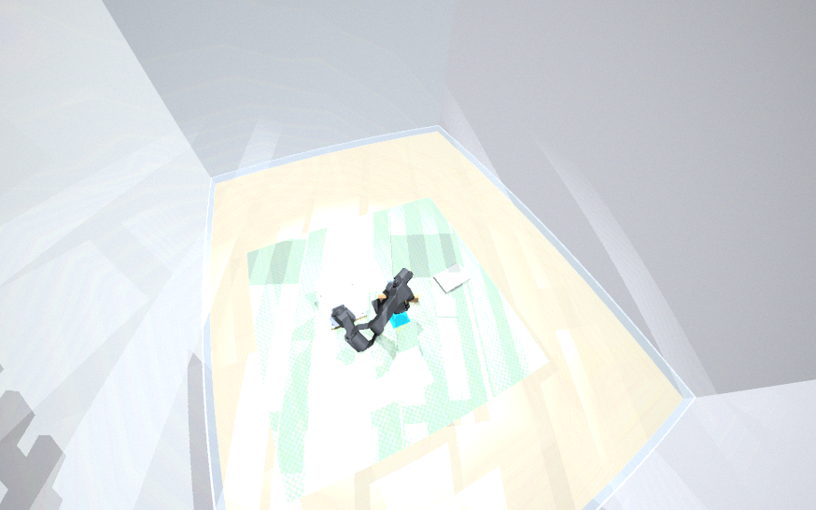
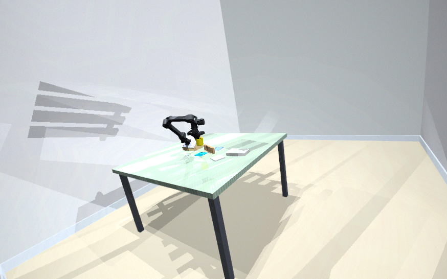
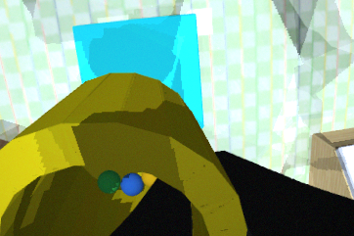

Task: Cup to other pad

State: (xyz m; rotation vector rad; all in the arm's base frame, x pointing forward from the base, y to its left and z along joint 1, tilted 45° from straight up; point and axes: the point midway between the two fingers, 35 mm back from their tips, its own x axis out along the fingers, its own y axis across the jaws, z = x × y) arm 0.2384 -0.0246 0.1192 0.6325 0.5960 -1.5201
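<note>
The cyan pad is 13 cm below my gripper tip, 2 cm ahead of it and 1 cm to the right of it. The rest, counted from my gripper tip: green marble 4 cm ahead, 2 cm below, 1 cm to the left; then blue marble 3 cm ahead, 2 cm to the left, 2 cm below; then yellow cup 2 cm ahead.
</note>
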